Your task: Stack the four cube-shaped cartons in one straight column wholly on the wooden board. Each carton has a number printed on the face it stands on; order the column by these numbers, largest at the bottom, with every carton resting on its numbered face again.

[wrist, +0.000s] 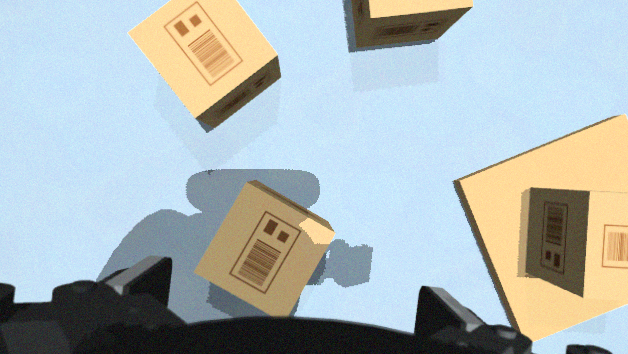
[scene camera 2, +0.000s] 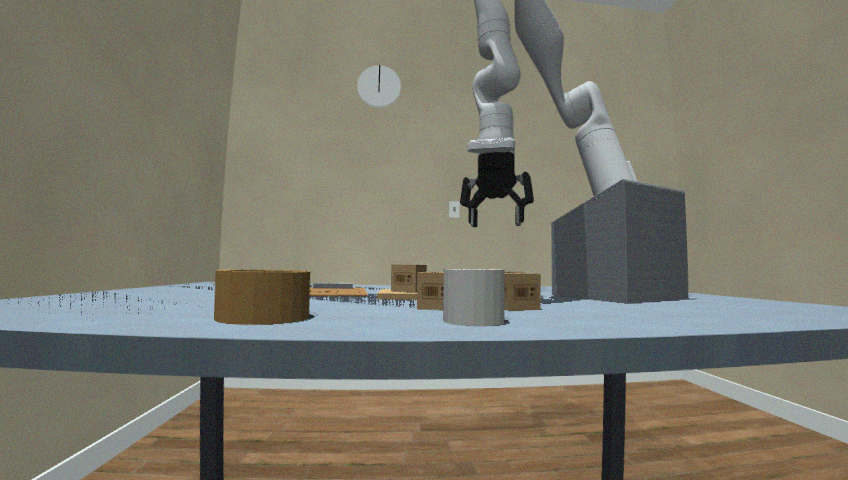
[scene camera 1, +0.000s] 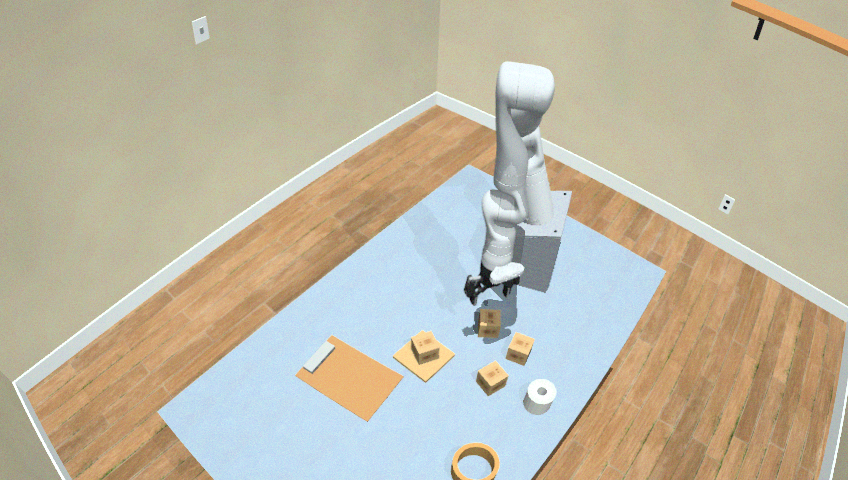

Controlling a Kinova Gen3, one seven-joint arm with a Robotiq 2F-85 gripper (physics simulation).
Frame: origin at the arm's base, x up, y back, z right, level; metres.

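Where they show: gripper, fingertip midpoint: [wrist: 294,299] [scene camera 2: 495,226] [scene camera 1: 489,299]; arm's base, link origin: [scene camera 2: 618,202] [scene camera 1: 538,215].
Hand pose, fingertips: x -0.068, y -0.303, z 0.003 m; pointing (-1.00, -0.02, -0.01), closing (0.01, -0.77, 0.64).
Observation:
Each offset is from my fingertips to the top centre of the thing. "spot": to the spot under its first point.
One carton {dx -0.080, dy -0.158, dz +0.099 m} [scene camera 1: 425,346] [scene camera 2: 408,277] [wrist: 602,210] stands upright on the light wooden board {dx -0.138, dy -0.162, dz +0.099 m} [scene camera 1: 427,372] [scene camera 2: 395,293] [wrist: 550,165]. My gripper [scene camera 1: 490,297] [scene camera 2: 496,224] [wrist: 294,299] is open and empty, high above a second carton {dx -0.092, dy +0.015, dz -0.008 m} [scene camera 1: 489,322] [wrist: 265,250], which lies in the arm's shadow and is turned relative to the fingers. A third carton {dx -0.092, dy -0.020, dz -0.123 m} [scene camera 1: 520,348] [scene camera 2: 523,291] [wrist: 200,55] and a fourth carton {dx -0.092, dy -0.145, dz -0.100 m} [scene camera 1: 492,378] [scene camera 2: 433,290] [wrist: 405,30] stand apart on the blue surface. The printed numbers are hidden underneath; the visible faces carry barcode labels.
A white hollow cylinder {dx -0.085, dy -0.136, dz -0.238 m} [scene camera 1: 538,405] [scene camera 2: 473,297] stands near the third and fourth cartons. An orange ring {dx -0.091, dy -0.396, dz -0.186 m} [scene camera 1: 476,453] [scene camera 2: 261,297] lies near the table edge. An orange flat panel {dx -0.134, dy -0.329, dz +0.234 m} [scene camera 1: 357,380] with a grey bar {spot: dx -0.134, dy -0.328, dz +0.332 m} [scene camera 1: 319,356] lies beyond the board. The grey pedestal [scene camera 1: 538,261] [scene camera 2: 654,243] carries the arm.

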